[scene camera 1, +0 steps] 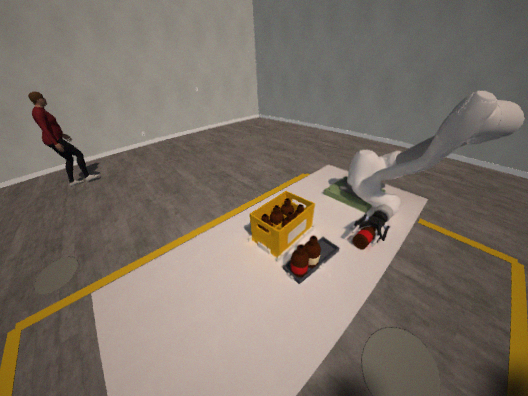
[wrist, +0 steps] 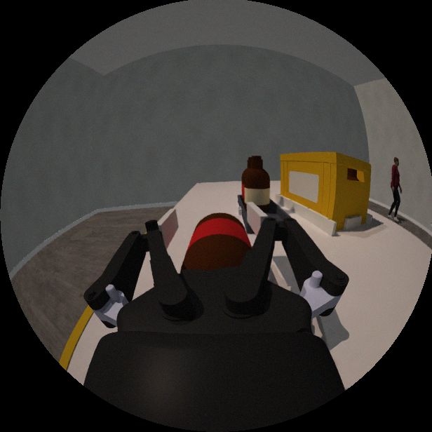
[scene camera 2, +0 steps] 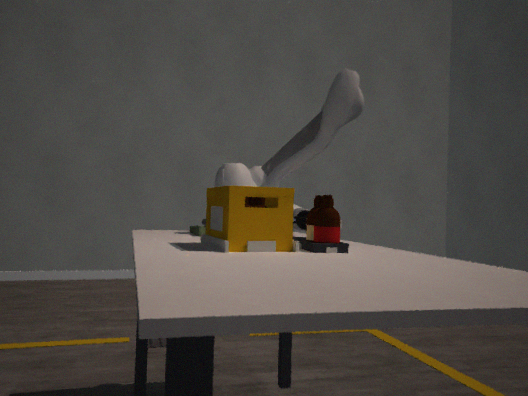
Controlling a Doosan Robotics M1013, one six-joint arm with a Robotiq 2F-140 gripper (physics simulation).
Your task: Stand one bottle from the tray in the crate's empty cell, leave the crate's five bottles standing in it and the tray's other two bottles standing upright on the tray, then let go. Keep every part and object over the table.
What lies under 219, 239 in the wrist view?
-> A red-labelled bottle.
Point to a red-labelled bottle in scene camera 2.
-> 327, 219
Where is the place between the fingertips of my gripper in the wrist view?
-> At 211, 214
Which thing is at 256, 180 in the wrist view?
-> A cream-labelled bottle.
